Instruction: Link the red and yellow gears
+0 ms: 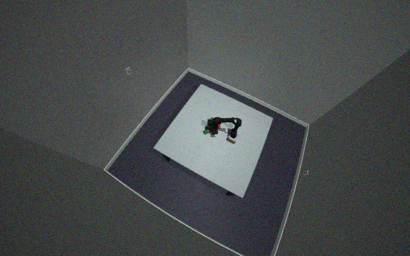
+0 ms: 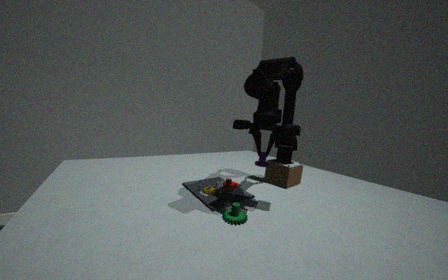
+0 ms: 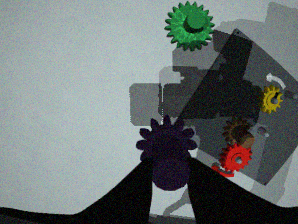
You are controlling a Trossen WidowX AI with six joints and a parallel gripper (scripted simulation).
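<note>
The yellow gear is 14 cm below my gripper tip, 12 cm to the right of it and 11 cm ahead of it. The rest, counted from my gripper tip: purple gear 1 cm below; green gear 14 cm below, 11 cm ahead, 4 cm to the left; red gear 14 cm to the right, 14 cm below, 1 cm ahead.
</note>
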